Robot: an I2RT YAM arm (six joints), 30 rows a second.
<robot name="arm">
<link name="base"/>
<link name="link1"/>
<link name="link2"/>
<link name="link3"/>
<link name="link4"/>
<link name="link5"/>
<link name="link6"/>
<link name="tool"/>
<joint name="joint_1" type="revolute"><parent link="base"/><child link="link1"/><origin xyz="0 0 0.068" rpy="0 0 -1.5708"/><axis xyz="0 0 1"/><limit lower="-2.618" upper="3.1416"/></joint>
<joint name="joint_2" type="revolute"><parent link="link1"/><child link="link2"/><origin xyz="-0.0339 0.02 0.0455" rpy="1.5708 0 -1.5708"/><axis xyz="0 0 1"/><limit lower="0" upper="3.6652"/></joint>
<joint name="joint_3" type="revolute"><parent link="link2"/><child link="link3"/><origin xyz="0.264 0 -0.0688" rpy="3.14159 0 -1.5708"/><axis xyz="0 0 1"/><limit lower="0" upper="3.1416"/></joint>
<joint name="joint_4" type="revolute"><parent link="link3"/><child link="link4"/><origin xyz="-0.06 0.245 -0.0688" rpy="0 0 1.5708"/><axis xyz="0 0 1"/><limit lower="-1.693" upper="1.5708"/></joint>
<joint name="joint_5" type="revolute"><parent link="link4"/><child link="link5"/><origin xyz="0.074 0.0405 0.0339" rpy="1.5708 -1.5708 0"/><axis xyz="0 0 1"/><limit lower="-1.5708" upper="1.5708"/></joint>
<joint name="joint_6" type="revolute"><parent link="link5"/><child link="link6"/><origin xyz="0 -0.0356 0.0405" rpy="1.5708 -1.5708 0"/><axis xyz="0 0 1"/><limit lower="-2.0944" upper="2.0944"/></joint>
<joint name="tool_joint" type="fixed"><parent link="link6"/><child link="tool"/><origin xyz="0 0 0" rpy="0 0 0"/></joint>
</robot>
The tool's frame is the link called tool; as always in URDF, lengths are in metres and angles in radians.
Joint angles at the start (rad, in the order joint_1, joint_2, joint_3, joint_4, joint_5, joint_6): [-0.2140, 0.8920, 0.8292, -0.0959, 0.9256, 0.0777]
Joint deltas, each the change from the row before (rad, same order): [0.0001, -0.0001, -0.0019, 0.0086, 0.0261, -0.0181]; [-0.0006, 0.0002, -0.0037, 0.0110, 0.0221, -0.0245]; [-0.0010, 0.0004, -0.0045, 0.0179, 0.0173, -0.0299]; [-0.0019, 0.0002, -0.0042, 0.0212, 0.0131, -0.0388]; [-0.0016, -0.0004, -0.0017, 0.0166, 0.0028, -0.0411]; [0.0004, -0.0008, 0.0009, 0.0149, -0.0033, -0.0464]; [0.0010, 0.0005, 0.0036, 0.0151, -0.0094, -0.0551]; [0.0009, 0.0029, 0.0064, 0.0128, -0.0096, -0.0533]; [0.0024, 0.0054, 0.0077, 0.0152, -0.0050, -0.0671]
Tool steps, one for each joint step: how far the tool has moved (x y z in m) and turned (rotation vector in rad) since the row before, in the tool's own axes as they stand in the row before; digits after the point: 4 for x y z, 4 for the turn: [-0.0003, -0.0008, 0.0001, 0.0257, -0.0058, -0.0126]; [0.0002, -0.0006, 0.0003, 0.0225, -0.0051, -0.0186]; [-0.0001, -0.0004, 0.0004, 0.0181, -0.0075, -0.0190]; [-0.0005, -0.0004, 0.0005, 0.0151, -0.0087, -0.0246]; [-0.0010, -0.0003, 0.0002, 0.0048, -0.0078, -0.0281]; [-0.0018, -0.0002, -0.0002, -0.0028, -0.0092, -0.0324]; [-0.0026, 0.0001, -0.0002, -0.0088, -0.0113, -0.0398]; [-0.0030, 0.0002, 0.0001, -0.0085, -0.0109, -0.0397]; [-0.0034, 0.0005, 0.0002, -0.0046, -0.0114, -0.0526]
